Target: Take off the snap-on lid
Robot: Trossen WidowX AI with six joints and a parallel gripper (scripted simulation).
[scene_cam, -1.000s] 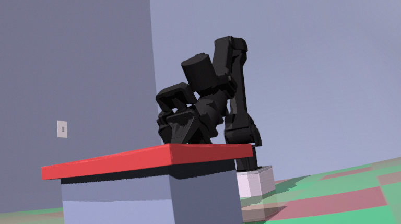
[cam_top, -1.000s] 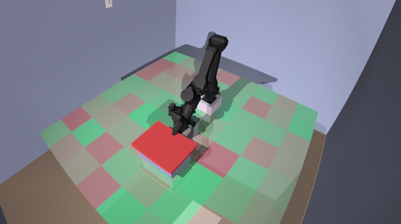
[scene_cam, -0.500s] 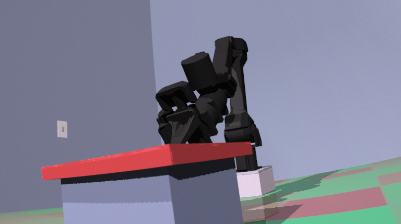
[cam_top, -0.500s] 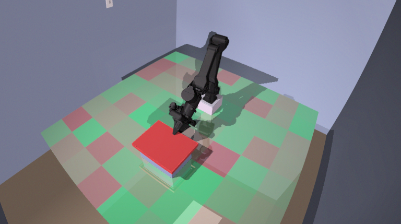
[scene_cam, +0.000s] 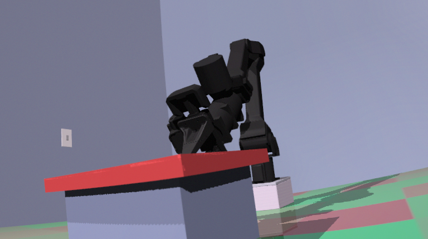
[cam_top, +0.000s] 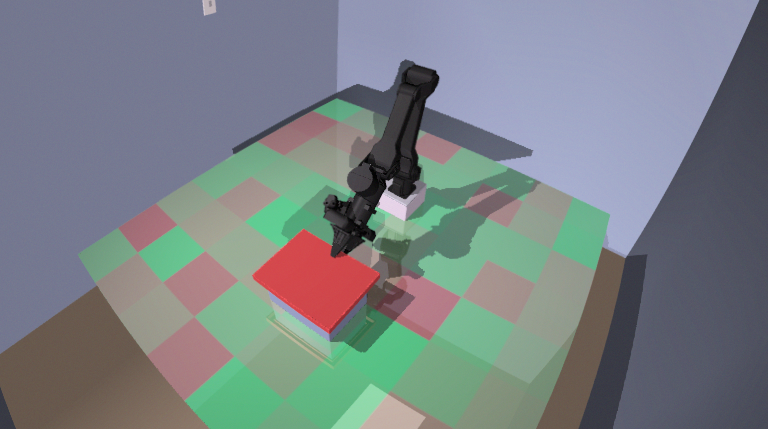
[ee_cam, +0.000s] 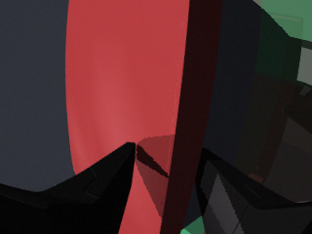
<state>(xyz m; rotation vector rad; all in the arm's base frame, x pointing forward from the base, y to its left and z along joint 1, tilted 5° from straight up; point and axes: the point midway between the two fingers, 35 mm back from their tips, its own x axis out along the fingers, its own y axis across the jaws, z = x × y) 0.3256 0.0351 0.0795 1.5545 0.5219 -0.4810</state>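
The red square lid is 80 mm ahead of my gripper tip. Round my gripper tip: grey storage box: 80 mm ahead, 50 mm below.
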